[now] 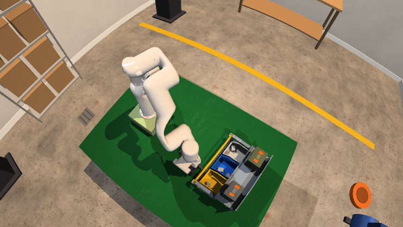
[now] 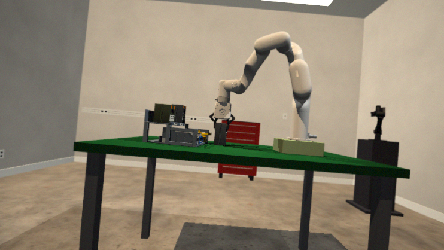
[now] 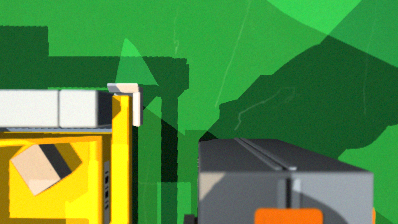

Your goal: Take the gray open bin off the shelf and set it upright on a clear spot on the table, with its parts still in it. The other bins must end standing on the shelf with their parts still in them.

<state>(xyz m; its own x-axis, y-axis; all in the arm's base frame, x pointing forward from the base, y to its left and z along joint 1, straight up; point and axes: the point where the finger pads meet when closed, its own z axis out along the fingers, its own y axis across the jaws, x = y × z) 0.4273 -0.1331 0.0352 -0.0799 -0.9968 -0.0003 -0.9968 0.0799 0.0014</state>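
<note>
My hand is 40 mm above the dark box. The rest, counted from my hand: yellow bar: 90 mm ahead, 110 mm to the left, 50 mm below; blue bin: 190 mm ahead, 100 mm to the left, 60 mm below; yellow bin: 180 mm ahead, 10 mm to the right, 60 mm below.
</note>
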